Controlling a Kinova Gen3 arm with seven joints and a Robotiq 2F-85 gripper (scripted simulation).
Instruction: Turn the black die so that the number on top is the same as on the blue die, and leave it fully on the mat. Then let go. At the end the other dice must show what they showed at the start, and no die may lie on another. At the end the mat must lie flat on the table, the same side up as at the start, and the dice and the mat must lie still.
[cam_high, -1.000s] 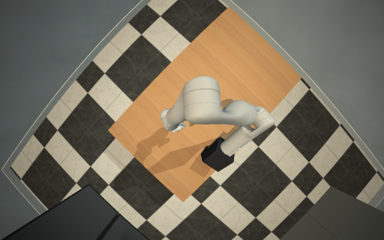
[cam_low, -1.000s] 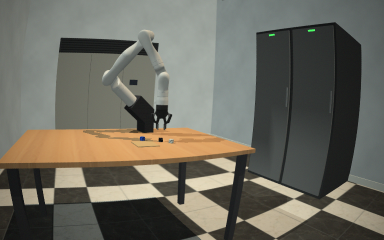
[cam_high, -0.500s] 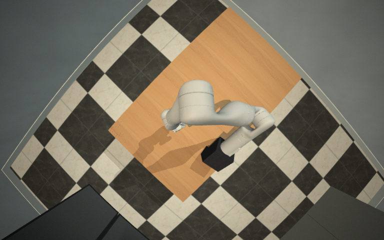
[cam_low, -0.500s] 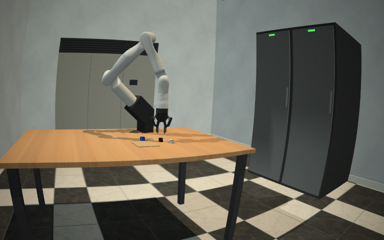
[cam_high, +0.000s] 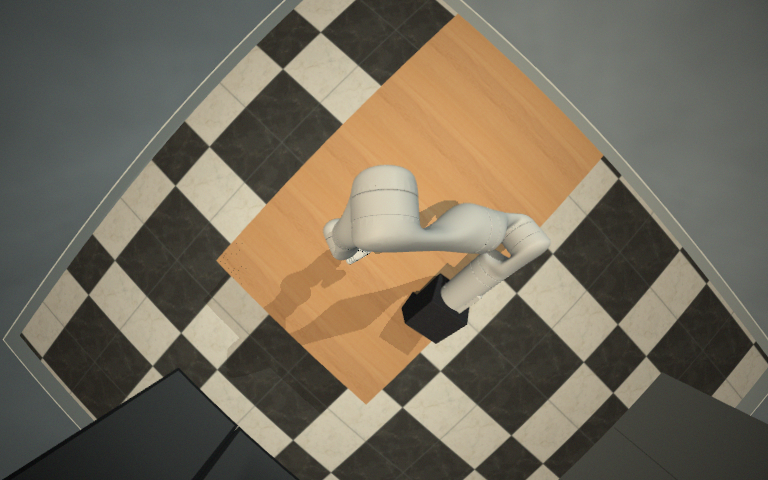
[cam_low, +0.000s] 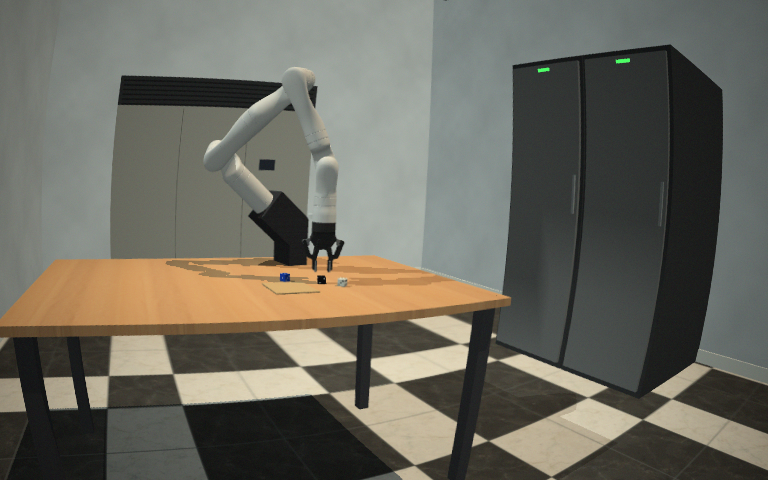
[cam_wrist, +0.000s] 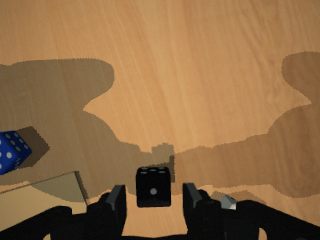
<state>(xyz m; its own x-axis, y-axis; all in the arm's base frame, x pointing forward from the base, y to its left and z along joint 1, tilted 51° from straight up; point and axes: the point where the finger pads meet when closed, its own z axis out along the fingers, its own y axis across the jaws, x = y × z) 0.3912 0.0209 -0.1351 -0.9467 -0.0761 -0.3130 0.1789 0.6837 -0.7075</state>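
Now: hand 4 cm above the black die. Round my hand: blue die 5 cm behind, 11 cm to the right, 4 cm below; then tan mat 5 cm ahead, 12 cm to the right, 5 cm below; then white die 4 cm ahead, 6 cm to the left, 4 cm below.
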